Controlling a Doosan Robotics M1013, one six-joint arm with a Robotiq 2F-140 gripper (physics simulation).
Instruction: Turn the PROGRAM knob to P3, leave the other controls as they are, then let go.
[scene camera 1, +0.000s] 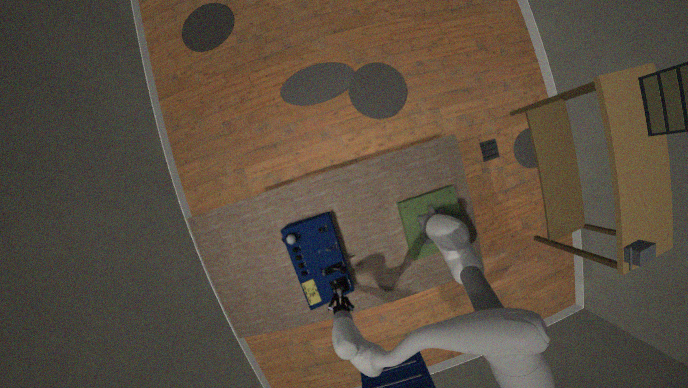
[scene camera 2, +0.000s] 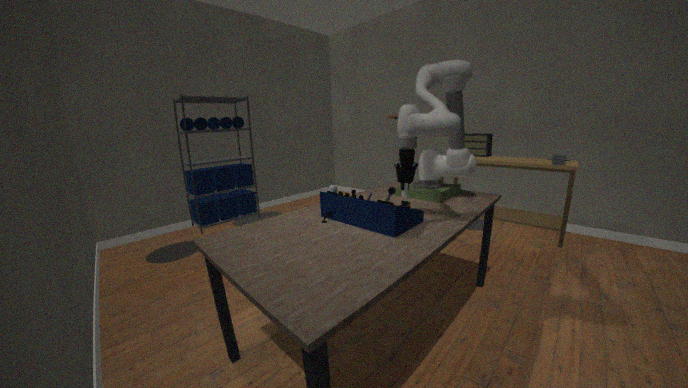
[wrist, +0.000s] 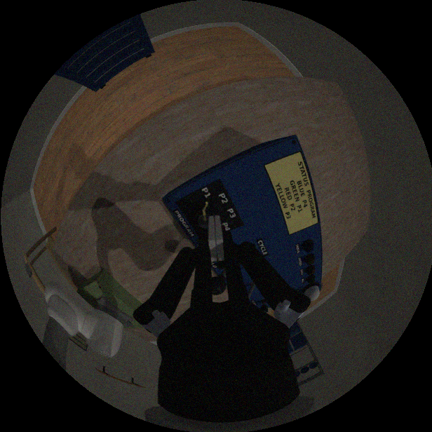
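Seen in the pictures: gripper, between the fingertips: (scene camera 1: 338, 291) (scene camera 2: 404, 196); arm's base, origin of its link: (scene camera 1: 434, 225) (scene camera 2: 429, 186).
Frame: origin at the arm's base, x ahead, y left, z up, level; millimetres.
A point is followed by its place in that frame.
Note:
The blue control box (scene camera 1: 314, 245) {y -130, x 687, z 43 mm} (scene camera 2: 357, 212) {y 5, x 829, z 18 mm} (wrist: 250, 172) lies on the table. The PROGRAM knob (wrist: 203, 220) sits on a black plate marked P1 to P4, near one end of the box. Its yellow pointer (wrist: 205, 208) points to about P1 in the wrist view. My gripper (scene camera 1: 340, 289) {y 156, x 641, z 80 mm} (scene camera 2: 404, 198) {y 156, x 641, z 80 mm} (wrist: 214, 224) is shut with its fingers together and nothing between them. Its fingertips are right beside the knob, on the P4 side, and hide part of it. Whether they touch the knob I cannot tell.
A yellow status card (scene camera 1: 311, 292) {y 120, x 792, z 76 mm} (wrist: 291, 192), a white round knob (scene camera 1: 291, 239) {y -219, x 770, z 123 mm} (wrist: 312, 292) and several dark knobs are on the box. A black ball-topped lever (scene camera 2: 391, 191) {y 48, x 592, z 84 mm} rises close to the gripper. The green base (scene camera 1: 410, 215) {y -108, x 120, z -3 mm} stands farther along the table (scene camera 1: 240, 260) {y -145, x 1205, z -60 mm} (scene camera 2: 320, 270) {y 174, x 1233, z -60 mm}.

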